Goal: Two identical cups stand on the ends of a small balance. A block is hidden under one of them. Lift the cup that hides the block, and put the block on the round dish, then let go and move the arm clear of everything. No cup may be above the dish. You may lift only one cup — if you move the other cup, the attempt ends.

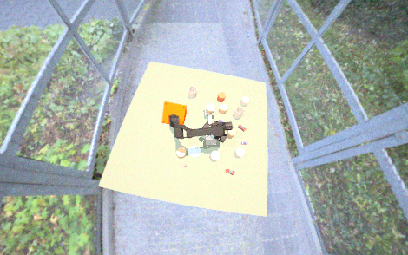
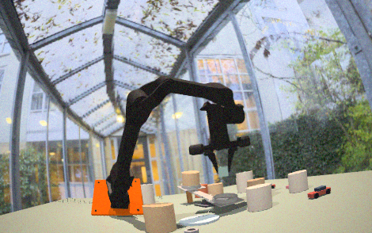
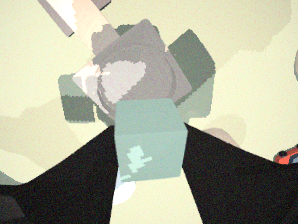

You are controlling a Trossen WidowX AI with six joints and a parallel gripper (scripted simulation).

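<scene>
The round pale dish lies 12 cm to the right of my gripper tip, 11 cm below it and 11 cm behind it. From my gripper tip the other things lie so: balance 13 cm to the left, 9 cm below, 4 cm behind; balance beam 13 cm to the left, 8 cm below, 4 cm behind; pale green block 1 cm above.
</scene>
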